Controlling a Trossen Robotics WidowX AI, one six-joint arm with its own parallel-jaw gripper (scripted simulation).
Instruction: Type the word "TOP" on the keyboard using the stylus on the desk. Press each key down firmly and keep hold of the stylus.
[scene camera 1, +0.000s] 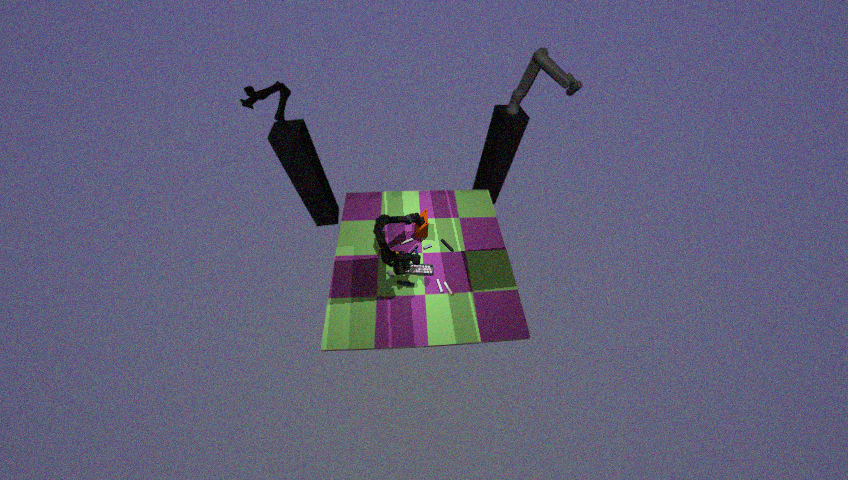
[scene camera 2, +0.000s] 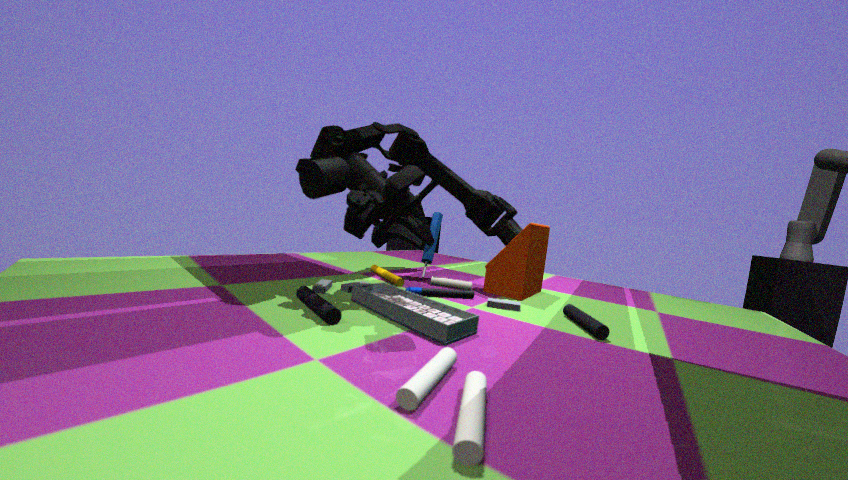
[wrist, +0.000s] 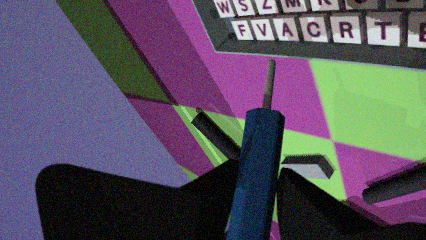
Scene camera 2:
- my gripper: 430, 247
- white stick: 412, 393
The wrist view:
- my gripper: 257, 173
